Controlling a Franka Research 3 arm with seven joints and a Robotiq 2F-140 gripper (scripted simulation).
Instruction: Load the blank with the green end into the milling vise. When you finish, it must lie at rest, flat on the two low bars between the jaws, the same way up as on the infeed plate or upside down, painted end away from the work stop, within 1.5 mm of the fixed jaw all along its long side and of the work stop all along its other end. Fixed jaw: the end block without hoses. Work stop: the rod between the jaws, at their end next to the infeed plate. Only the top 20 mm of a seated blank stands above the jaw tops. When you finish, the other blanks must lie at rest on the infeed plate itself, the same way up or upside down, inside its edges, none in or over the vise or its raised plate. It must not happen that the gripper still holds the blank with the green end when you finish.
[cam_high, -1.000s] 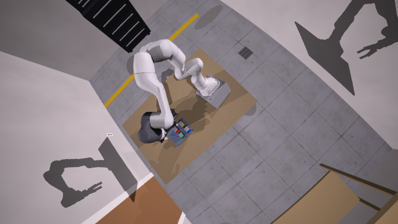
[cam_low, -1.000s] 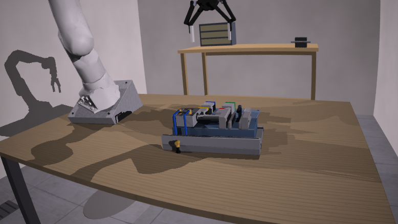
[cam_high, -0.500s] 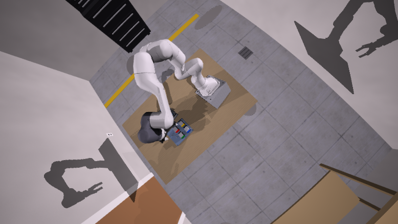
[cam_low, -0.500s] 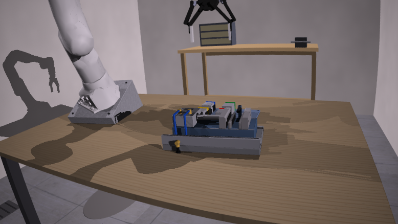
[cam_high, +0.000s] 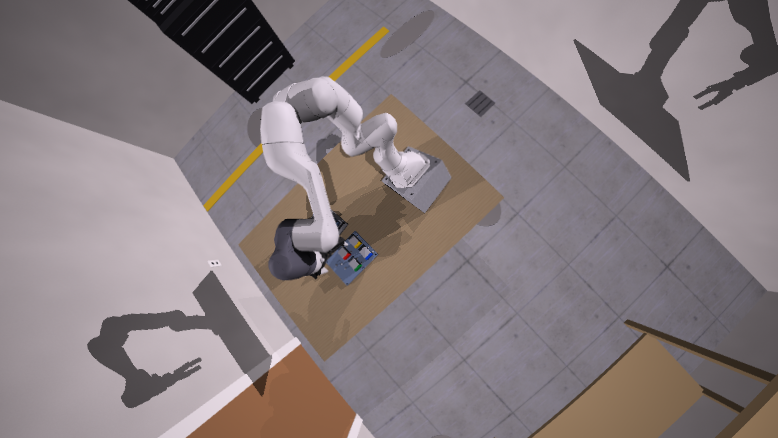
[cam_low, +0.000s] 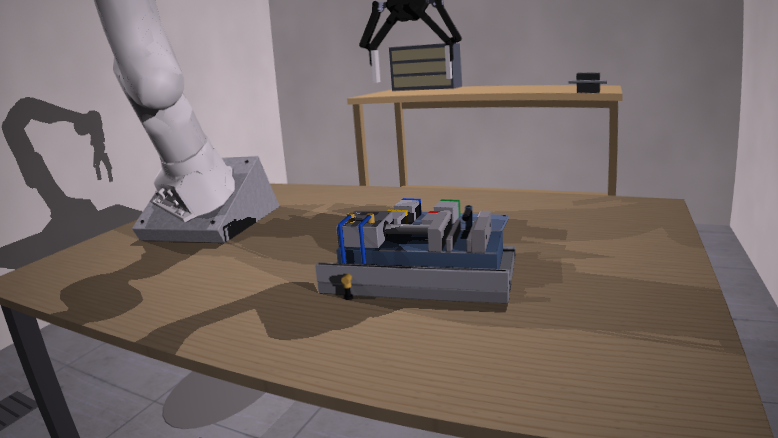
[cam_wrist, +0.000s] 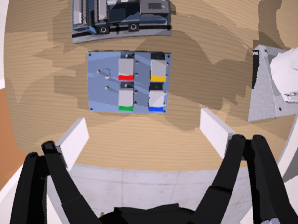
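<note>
The green-ended blank is 290 mm below my hand, 50 mm to the left of it and 40 mm ahead of it. The rest, counted from my hand: blue-ended blank (290 mm below, 50 mm behind, 40 mm to the left); then red-ended blank (290 mm below, 50 mm ahead, 40 mm to the right); then yellow-ended blank (290 mm below, 50 mm to the right, 40 mm behind).
</note>
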